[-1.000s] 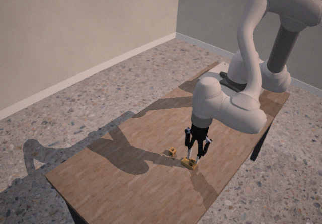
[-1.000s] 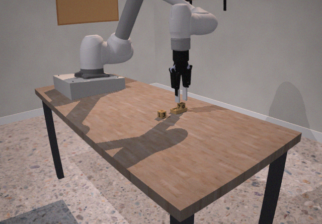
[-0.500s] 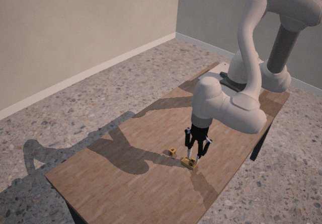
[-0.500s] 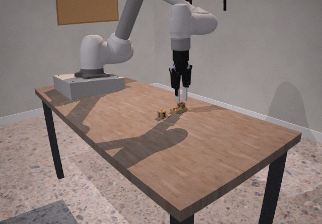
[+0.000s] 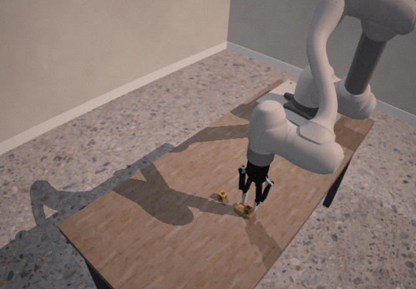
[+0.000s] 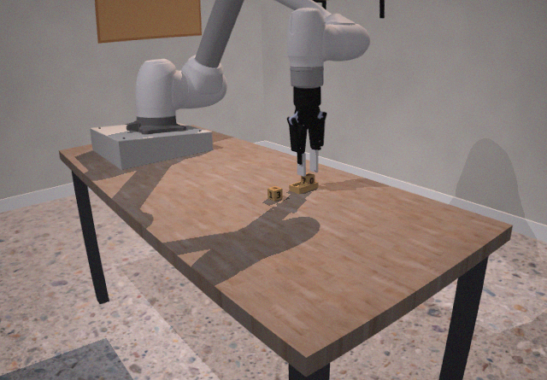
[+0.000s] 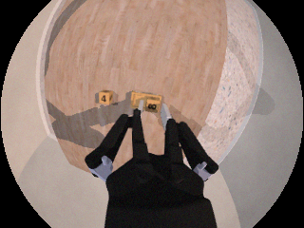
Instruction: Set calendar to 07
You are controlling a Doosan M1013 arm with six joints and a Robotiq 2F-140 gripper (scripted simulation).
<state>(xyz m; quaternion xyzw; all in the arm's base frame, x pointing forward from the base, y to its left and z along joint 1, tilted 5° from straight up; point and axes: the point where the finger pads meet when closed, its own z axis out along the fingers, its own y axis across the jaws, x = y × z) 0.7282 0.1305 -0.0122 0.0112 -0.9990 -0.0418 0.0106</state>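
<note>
Right now the tray is 20 mm to the right of my hand and 70 mm below it.
</note>
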